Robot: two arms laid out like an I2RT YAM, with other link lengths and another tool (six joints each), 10 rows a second.
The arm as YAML. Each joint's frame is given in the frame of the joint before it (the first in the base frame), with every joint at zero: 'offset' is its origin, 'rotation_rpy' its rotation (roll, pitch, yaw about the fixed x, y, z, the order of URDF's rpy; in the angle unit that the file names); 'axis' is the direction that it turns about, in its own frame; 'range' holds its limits. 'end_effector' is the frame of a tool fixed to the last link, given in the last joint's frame.
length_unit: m
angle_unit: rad
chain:
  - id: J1
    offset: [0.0, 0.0, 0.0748]
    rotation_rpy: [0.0, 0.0, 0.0]
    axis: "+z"
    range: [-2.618, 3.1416]
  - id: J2
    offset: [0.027, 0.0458, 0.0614]
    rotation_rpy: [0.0, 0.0, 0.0]
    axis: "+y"
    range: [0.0, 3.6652]
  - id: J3
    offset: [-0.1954, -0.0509, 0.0]
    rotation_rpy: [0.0, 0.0, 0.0]
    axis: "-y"
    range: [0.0, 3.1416]
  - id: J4
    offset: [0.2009, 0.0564, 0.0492]
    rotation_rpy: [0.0, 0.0, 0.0]
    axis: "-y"
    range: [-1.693, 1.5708]
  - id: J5
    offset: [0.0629, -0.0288, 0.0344]
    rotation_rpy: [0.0, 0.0, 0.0]
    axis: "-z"
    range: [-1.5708, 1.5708]
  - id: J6
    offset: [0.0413, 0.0, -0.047]
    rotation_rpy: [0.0, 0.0, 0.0]
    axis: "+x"
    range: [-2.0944, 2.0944]
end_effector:
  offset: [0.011, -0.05, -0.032]
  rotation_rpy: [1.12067, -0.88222, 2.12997]
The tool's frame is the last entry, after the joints.
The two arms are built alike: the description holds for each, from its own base.
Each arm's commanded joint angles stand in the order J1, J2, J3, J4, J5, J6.
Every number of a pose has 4 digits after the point. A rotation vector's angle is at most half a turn.
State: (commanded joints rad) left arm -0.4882 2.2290 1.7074 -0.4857 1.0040 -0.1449; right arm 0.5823 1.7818 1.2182 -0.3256 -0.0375 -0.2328
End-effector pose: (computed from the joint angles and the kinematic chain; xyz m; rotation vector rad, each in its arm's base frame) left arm 0.2749 -0.2033 0.1752 2.0480 0.1631 0.1829; right arm 0.2787 0.1457 0.1502 -1.9184 -1.8408 -1.3455
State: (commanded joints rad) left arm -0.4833 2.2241 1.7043 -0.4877 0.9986 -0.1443; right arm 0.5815 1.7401 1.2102 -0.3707 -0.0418 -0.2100
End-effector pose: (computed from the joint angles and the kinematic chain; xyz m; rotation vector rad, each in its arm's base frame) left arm 0.2754 -0.2018 0.1758 2.0514 0.1691 0.1906; right arm 0.2717 0.1417 0.1569 -1.9395 -1.8122 -1.3315
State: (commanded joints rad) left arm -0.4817 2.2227 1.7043 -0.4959 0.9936 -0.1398; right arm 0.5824 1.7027 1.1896 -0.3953 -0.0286 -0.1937
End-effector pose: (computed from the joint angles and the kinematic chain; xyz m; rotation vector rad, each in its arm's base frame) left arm 0.2753 -0.2012 0.1758 2.0576 0.1710 0.1926; right arm 0.2649 0.1371 0.1609 -1.9673 -1.7992 -1.3261
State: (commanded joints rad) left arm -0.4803 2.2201 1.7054 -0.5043 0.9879 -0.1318; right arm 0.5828 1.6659 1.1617 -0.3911 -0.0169 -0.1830
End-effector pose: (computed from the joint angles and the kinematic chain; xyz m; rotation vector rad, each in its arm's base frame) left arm 0.2751 -0.2006 0.1761 2.0623 0.1682 0.1989; right arm 0.2600 0.1335 0.1643 -1.9786 -1.7881 -1.3486
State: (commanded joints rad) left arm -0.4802 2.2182 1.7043 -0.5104 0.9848 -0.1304; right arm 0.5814 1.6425 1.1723 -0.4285 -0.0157 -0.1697
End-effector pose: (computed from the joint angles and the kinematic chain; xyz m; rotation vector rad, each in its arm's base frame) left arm 0.2746 -0.2003 0.1763 2.0671 0.1704 0.1978; right arm 0.2568 0.1313 0.1709 -1.9933 -1.7713 -1.3462
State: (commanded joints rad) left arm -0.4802 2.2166 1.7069 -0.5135 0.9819 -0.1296; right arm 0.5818 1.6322 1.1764 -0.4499 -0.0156 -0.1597
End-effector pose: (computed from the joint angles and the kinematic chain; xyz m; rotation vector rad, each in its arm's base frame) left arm 0.2747 -0.2004 0.1771 2.0682 0.1697 0.2015; right arm 0.2545 0.1301 0.1733 -2.0043 -1.7604 -1.3376
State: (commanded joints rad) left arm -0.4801 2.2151 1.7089 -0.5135 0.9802 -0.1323; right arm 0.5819 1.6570 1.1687 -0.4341 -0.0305 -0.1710
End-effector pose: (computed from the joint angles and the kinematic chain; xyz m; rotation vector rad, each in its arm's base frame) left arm 0.2750 -0.2006 0.1780 2.0680 0.1712 0.2044; right arm 0.2562 0.1319 0.1654 -1.9912 -1.7722 -1.3089
